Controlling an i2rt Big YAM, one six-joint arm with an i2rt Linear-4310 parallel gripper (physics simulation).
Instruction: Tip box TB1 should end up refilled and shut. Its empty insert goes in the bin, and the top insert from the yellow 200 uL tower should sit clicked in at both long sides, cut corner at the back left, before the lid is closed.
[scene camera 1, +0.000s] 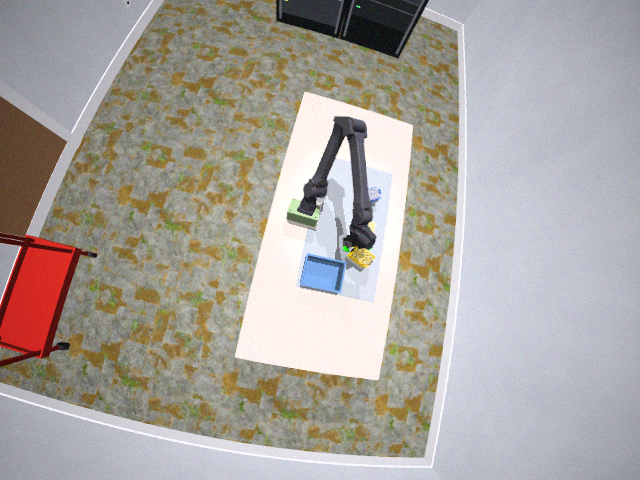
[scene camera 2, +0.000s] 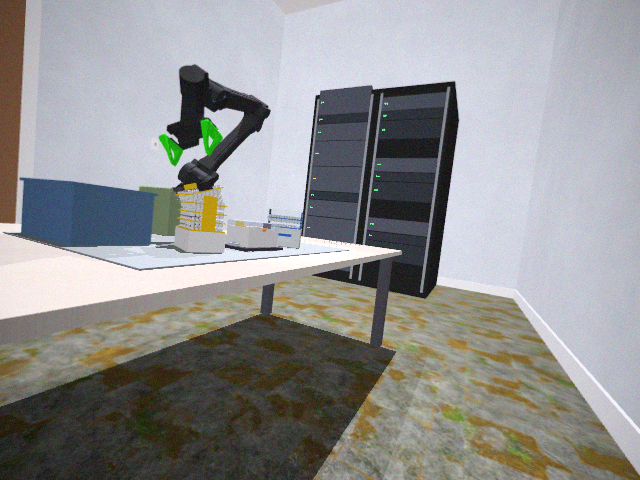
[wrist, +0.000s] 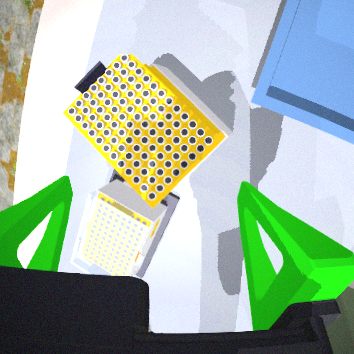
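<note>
The yellow tower (scene camera 1: 360, 257) (scene camera 2: 209, 212) (wrist: 145, 127) stands on a pale base, with stacked inserts; its top insert shows rows of white-rimmed tips. The tip box, apparently TB1 (scene camera 2: 253, 236) (wrist: 115, 237), stands beside it in a dark-edged holder. A pale yellow perforated insert shows in it in the wrist view, behind clear lid plastic; the lid's exact pose and the cut corner are hard to tell. The blue open bin (scene camera 1: 303, 273) (scene camera 2: 111, 214) (wrist: 300, 115) stands beside the tower. My gripper (scene camera 1: 358, 248) (scene camera 2: 192, 159) (wrist: 154, 186) is open and empty, above the tower and box.
A blue-marked tip rack (scene camera 1: 374, 194) (scene camera 2: 288, 223) stands beyond the tip box. A green box (scene camera 1: 302, 212) (scene camera 2: 159, 206) stands at my arm's base. These stand on or near the pale mat (scene camera 1: 356, 290) on the table (scene camera 1: 310, 325). A red cart (scene camera 1: 36, 294) and black cabinets (scene camera 2: 338, 142) stand apart.
</note>
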